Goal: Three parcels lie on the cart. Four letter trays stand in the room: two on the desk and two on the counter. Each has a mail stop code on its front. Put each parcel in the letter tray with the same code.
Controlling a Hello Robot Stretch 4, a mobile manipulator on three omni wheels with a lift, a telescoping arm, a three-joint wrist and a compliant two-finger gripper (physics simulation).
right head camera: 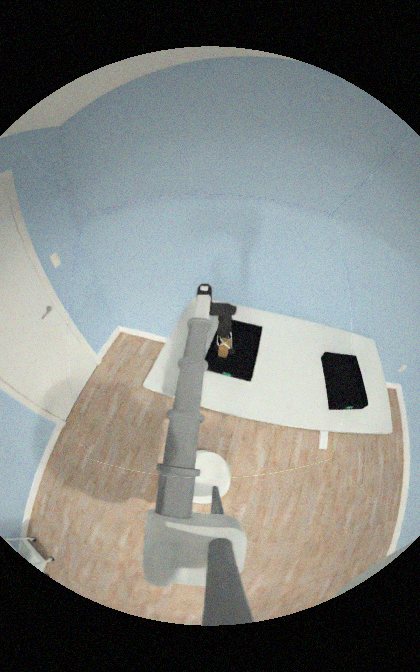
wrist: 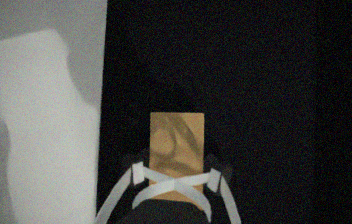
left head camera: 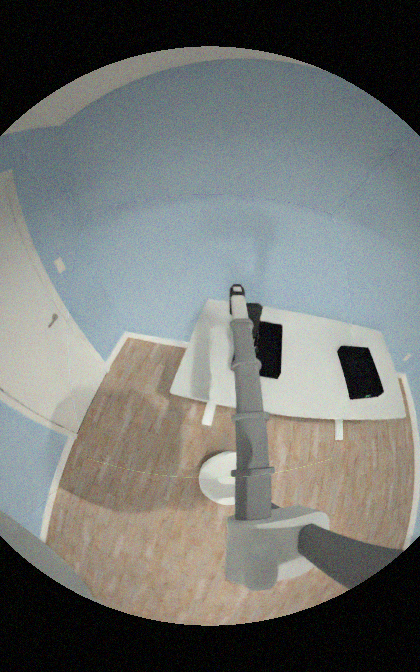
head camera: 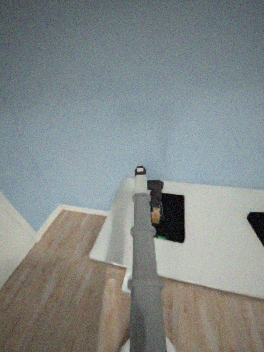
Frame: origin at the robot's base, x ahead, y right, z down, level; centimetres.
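Where they show: gripper, fingertip midpoint: [wrist: 177, 163] [head camera: 156, 218].
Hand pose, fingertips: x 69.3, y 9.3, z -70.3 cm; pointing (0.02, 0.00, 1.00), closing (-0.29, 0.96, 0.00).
Observation:
Each offset is from my fingertips to the top centre of the thing. "pt": to the spot under its first point. Level surfaces: height alone.
My gripper [head camera: 156, 210] [right head camera: 224, 341] [wrist: 177, 163] is shut on a brown box-shaped parcel {dx +1.3, dy +0.2, dz -5.2 cm} [head camera: 156, 217] [right head camera: 223, 350] [wrist: 176, 135]. The parcel is over a black letter tray {dx +2.3, dy +6.2, dz -5.4 cm} [head camera: 175, 220] [left head camera: 272, 350] [right head camera: 247, 350] [wrist: 260, 100], close to its left side in the wrist view. I cannot tell if it touches the tray floor. My arm hides the gripper in the left head view. A second black tray {pt dx -11.4, dy +59.9, dz -5.0 cm} [head camera: 259, 225] [left head camera: 361, 372] [right head camera: 345, 382] stands farther right on the same white table {dz +1.1 cm} [head camera: 220, 250] [left head camera: 310, 370] [right head camera: 290, 380]. Small green marks show on the tray fronts; their codes are unreadable.
A blue wall [head camera: 135, 100] [left head camera: 150, 250] [right head camera: 150, 250] stands behind the table. A pale door [left head camera: 25, 300] [right head camera: 22, 300] is at the left. A round white shape [left head camera: 216, 477] [right head camera: 214, 472] is below my arm. Part of a pale railed object shows at the lower left in the right head view.

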